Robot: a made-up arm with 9 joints. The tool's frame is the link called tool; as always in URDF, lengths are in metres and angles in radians.
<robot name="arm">
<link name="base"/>
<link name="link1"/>
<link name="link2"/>
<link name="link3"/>
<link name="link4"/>
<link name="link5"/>
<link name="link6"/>
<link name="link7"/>
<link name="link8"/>
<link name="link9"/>
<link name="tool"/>
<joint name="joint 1" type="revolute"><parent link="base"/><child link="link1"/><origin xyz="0 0 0.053" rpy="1.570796 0 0"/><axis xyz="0 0 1"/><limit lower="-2.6" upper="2.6"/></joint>
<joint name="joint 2" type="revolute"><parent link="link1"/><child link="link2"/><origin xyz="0.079 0.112 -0.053" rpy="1.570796 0 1.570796"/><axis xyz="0 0 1"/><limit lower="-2.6" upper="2.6"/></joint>
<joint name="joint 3" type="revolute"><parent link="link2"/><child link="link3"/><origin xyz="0.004 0.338 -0.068" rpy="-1.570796 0 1.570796"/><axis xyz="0 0 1"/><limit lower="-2.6" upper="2.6"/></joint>
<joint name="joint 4" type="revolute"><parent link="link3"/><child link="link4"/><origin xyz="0.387 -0.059 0.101" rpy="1.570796 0 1.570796"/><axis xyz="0 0 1"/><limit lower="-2.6" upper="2.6"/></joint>
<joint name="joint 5" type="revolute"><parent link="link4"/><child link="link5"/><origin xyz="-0.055 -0.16 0.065" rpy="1.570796 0 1.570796"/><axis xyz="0 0 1"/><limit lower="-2.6" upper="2.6"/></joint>
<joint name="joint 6" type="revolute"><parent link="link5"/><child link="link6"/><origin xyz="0.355 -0.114 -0.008" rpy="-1.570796 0 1.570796"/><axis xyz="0 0 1"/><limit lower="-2.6" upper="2.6"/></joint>
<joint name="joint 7" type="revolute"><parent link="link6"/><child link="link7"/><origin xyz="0.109 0.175 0.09" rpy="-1.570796 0 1.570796"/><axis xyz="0 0 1"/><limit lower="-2.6" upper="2.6"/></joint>
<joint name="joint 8" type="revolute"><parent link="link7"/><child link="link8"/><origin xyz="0.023 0.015 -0.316" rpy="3.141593 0 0"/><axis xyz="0 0 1"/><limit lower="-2.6" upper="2.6"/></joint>
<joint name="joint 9" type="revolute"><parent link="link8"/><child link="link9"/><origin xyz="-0.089 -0.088 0.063" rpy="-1.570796 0 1.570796"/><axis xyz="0 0 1"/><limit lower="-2.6" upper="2.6"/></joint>
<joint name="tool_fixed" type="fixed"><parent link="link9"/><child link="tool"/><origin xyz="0.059 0.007 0.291" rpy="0 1.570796 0"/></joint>
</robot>
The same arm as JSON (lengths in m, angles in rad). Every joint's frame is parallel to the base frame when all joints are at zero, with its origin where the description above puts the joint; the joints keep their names.
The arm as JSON. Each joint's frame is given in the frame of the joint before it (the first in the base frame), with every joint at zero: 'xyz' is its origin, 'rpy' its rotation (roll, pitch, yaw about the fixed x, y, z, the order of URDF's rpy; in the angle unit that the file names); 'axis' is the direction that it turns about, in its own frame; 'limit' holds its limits. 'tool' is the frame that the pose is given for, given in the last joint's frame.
{
  "units": {
    "length": "m",
    "angle": "rad"
  },
  "joints": [
    {
      "name": "joint 1",
      "type": "revolute",
      "origin": {
        "xyz": [
          0.0,
          0.0,
          0.053
        ],
        "rpy": [
          0.0,
          0.0,
          0.0
        ]
      },
      "axis": [
        0.0,
        -1.0,
        0.0
      ],
      "limit": {
        "lower": -2.6,
        "upper": 2.6
      }
    },
    {
      "name": "joint 2",
      "type": "revolute",
      "origin": {
        "xyz": [
          0.079,
          0.053,
          0.112
        ],
        "rpy": [
          0.0,
          0.0,
          0.0
        ]
      },
      "axis": [
        1.0,
        0.0,
        0.0
      ],
      "limit": {
        "lower": -2.6,
        "upper": 2.6
      }
    },
    {
      "name": "joint 3",
      "type": "revolute",
      "origin": {
        "xyz": [
          -0.068,
          -0.338,
          0.004
        ],
        "rpy": [
          0.0,
          0.0,
          0.0
        ]
      },
      "axis": [
        0.0,
        0.0,
        -1.0
      ],
      "limit": {
        "lower": -2.6,
        "upper": 2.6
      }
    },
    {
      "name": "joint 4",
      "type": "revolute",
      "origin": {
        "xyz": [
          0.059,
          -0.387,
          -0.101
        ],
        "rpy": [
          0.0,
          0.0,
          0.0
        ]
      },
      "axis": [
        0.0,
        -1.0,
        0.0
      ],
      "limit": {
        "lower": -2.6,
        "upper": 2.6
      }
    },
    {
      "name": "joint 5",
      "type": "revolute",
      "origin": {
        "xyz": [
          0.055,
          -0.065,
          0.16
        ],
        "rpy": [
          0.0,
          0.0,
          0.0
        ]
      },
      "axis": [
        -1.0,
        0.0,
        0.0
      ],
      "limit": {
        "lower": -2.6,
        "upper": 2.6
      }
    },
    {
      "name": "joint 6",
      "type": "revolute",
      "origin": {
        "xyz": [
          0.008,
          0.114,
          -0.355
        ],
        "rpy": [
          0.0,
          0.0,
          0.0
        ]
      },
      "axis": [
        0.0,
        0.0,
        1.0
      ],
      "limit": {
        "lower": -2.6,
        "upper": 2.6
      }
    },
    {
      "name": "joint 7",
      "type": "revolute",
      "origin": {
        "xyz": [
          0.175,
          -0.109,
          0.09
        ],
        "rpy": [
          0.0,
          0.0,
          0.0
        ]
      },
      "axis": [
        0.0,
        1.0,
        0.0
      ],
      "limit": {
        "lower": -2.6,
        "upper": 2.6
      }
    },
    {
      "name": "joint 8",
      "type": "revolute",
      "origin": {
        "xyz": [
          0.023,
          -0.316,
          -0.015
        ],
        "rpy": [
          0.0,
          0.0,
          0.0
        ]
      },
      "axis": [
        0.0,
        -1.0,
        0.0
      ],
      "limit": {
        "lower": -2.6,
        "upper": 2.6
      }
    },
    {
      "name": "joint 9",
      "type": "revolute",
      "origin": {
        "xyz": [
          -0.089,
          -0.063,
          -0.088
        ],
        "rpy": [
          0.0,
          0.0,
          0.0
        ]
      },
      "axis": [
        -1.0,
        0.0,
        0.0
      ],
      "limit": {
        "lower": -2.6,
        "upper": 2.6
      }
    }
  ],
  "tool": {
    "origin": {
      "xyz": [
        -0.291,
        0.007,
        0.059
      ],
      "rpy": [
        0.0,
        0.0,
        0.0
      ]
    }
  }
}

